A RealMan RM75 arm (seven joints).
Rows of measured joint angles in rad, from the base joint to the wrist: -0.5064, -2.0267, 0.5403, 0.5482, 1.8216, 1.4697, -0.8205; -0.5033, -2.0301, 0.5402, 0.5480, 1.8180, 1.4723, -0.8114; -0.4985, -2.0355, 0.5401, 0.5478, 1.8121, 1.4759, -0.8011; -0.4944, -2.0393, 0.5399, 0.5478, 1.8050, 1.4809, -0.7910; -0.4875, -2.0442, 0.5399, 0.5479, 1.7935, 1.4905, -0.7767; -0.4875, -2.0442, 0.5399, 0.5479, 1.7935, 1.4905, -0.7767; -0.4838, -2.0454, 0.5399, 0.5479, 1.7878, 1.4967, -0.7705; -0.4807, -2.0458, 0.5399, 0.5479, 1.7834, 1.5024, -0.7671; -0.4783, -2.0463, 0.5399, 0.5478, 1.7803, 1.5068, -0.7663; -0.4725, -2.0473, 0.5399, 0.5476, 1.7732, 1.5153, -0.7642
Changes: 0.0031, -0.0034, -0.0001, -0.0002, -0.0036, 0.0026, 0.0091; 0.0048, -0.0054, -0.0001, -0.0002, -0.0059, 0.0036, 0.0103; 0.0041, -0.0038, -0.0002, 0.0000, -0.0071, 0.0050, 0.0101; 0.0069, -0.0049, 0.0000, 0.0001, -0.0115, 0.0096, 0.0143; 0.0000, 0.0000, 0.0000, 0.0000, 0.0000, 0.0000, 0.0000; 0.0037, -0.0012, 0.0000, 0.0000, -0.0057, 0.0062, 0.0062; 0.0031, -0.0004, 0.0000, 0.0000, -0.0044, 0.0057, 0.0034; 0.0024, -0.0005, 0.0000, -0.0001, -0.0031, 0.0044, 0.0008; 0.0058, -0.0010, 0.0000, -0.0002, -0.0071, 0.0085, 0.0021
